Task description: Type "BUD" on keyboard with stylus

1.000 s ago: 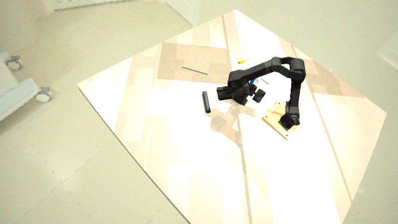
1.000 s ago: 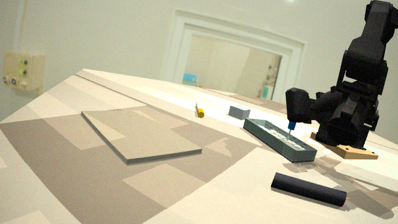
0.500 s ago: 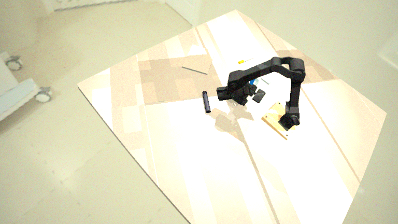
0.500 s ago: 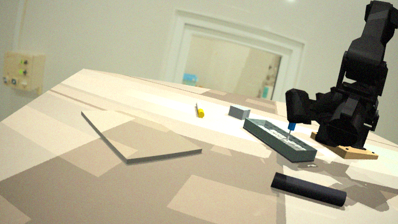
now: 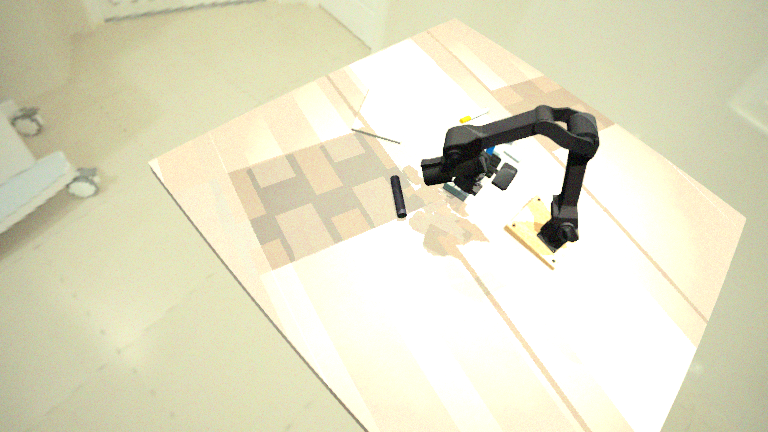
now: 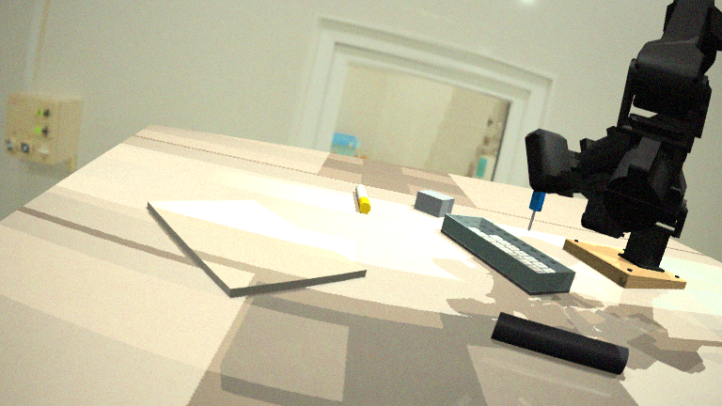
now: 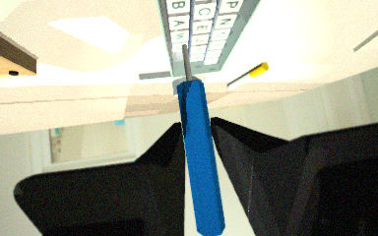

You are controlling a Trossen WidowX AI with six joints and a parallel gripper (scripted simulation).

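The grey-green keyboard is 9 cm below my gripper tip, 2 cm ahead of it and 1 cm to the right of it. Round my gripper tip: blue stylus 1 cm below; small grey block 21 cm to the right, 9 cm below, 7 cm ahead; dark cylinder 23 cm to the left, 9 cm below, 7 cm ahead.
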